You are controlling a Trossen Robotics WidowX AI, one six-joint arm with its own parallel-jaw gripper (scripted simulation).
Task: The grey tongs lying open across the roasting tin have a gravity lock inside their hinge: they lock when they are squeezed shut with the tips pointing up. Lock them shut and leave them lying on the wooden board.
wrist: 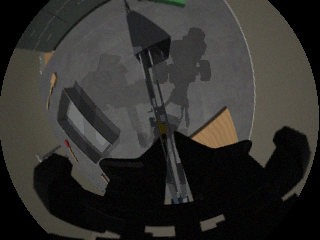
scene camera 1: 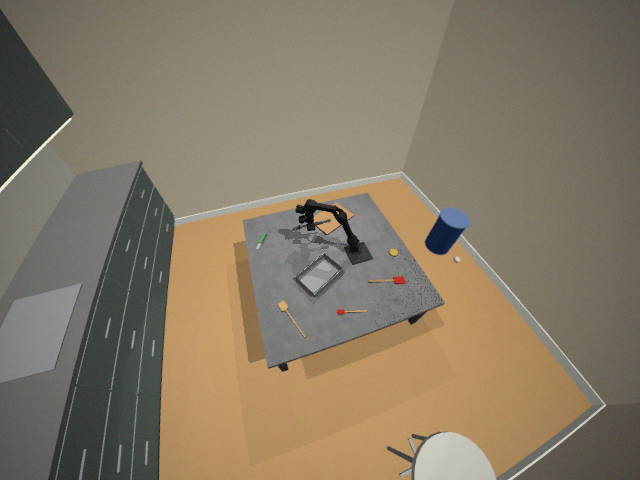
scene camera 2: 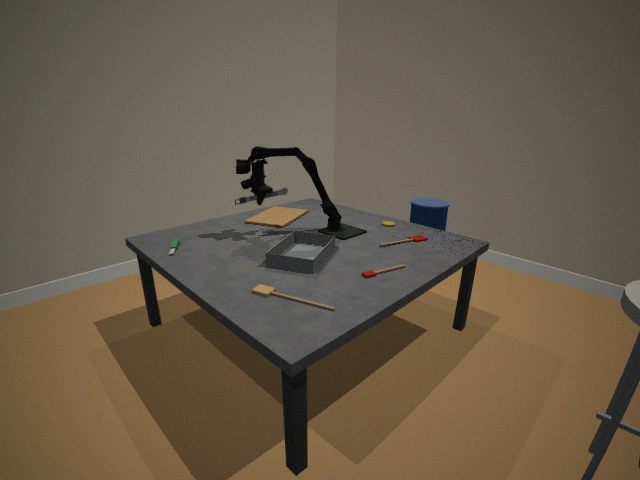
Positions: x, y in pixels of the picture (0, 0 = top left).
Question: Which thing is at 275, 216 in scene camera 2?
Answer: A wooden board.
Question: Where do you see a wooden board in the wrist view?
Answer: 219, 131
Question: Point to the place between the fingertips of the gripper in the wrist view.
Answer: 169, 134
